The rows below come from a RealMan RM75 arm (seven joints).
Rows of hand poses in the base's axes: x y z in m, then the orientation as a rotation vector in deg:
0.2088, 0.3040, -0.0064, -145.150, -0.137, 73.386
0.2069, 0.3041, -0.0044, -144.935, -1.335, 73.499
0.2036, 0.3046, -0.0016, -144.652, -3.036, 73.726
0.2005, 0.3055, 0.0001, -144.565, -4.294, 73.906
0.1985, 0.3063, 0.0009, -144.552, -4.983, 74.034
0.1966, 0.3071, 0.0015, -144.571, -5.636, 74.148
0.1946, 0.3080, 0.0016, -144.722, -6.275, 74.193
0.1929, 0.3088, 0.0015, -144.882, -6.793, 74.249
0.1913, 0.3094, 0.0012, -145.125, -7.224, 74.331
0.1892, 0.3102, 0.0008, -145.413, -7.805, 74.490
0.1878, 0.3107, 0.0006, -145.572, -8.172, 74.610
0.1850, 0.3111, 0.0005, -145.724, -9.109, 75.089
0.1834, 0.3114, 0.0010, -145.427, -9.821, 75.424
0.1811, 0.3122, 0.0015, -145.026, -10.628, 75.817
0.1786, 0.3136, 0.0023, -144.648, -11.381, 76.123
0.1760, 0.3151, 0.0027, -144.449, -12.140, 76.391
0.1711, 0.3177, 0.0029, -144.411, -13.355, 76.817
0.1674, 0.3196, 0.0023, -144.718, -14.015, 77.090
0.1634, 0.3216, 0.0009, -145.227, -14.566, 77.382
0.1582, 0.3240, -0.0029, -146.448, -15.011, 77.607
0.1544, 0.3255, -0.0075, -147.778, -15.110, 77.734
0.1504, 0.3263, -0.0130, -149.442, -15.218, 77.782
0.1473, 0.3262, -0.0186, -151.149, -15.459, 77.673
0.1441, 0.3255, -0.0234, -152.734, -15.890, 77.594
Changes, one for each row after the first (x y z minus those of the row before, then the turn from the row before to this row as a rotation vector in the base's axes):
-0.0019, 0.0001, 0.0020, 0.503, 0.010, 0.694
-0.0033, 0.0005, 0.0028, 0.660, 0.048, 1.020
-0.0031, 0.0009, 0.0017, 0.374, 0.003, 0.806
-0.0020, 0.0008, 0.0008, 0.162, 0.008, 0.463
-0.0019, 0.0008, 0.0006, 0.129, -0.008, 0.448
-0.0020, 0.0009, 0.0001, 0.042, -0.093, 0.465
-0.0017, 0.0008, -0.0001, -0.006, -0.076, 0.395
-0.0016, 0.0006, -0.0003, -0.109, -0.081, 0.376
-0.0021, 0.0008, -0.0004, -0.136, -0.066, 0.507
-0.0014, 0.0005, -0.0002, -0.076, -0.022, 0.318
-0.0028, 0.0004, -0.0001, -0.062, 0.134, 0.777
-0.0016, 0.0003, 0.0005, 0.294, 0.232, 0.448
-0.0023, 0.0008, 0.0005, 0.375, 0.294, 0.493
-0.0025, 0.0014, 0.0008, 0.375, 0.241, 0.444
-0.0026, 0.0015, 0.0004, 0.245, 0.152, 0.496
-0.0049, 0.0026, 0.0002, 0.163, 0.134, 0.886
-0.0037, 0.0019, -0.0006, -0.194, -0.030, 0.598
-0.0040, 0.0020, -0.0014, -0.393, -0.087, 0.596
-0.0052, 0.0024, -0.0038, -0.957, -0.391, 0.733
-0.0038, 0.0015, -0.0046, -1.086, -0.454, 0.520
-0.0040, 0.0008, -0.0055, -1.316, -0.622, 0.612
-0.0031, -0.0001, -0.0056, -1.254, -0.727, 0.671
-0.0032, -0.0007, -0.0048, -1.132, -0.668, 0.760

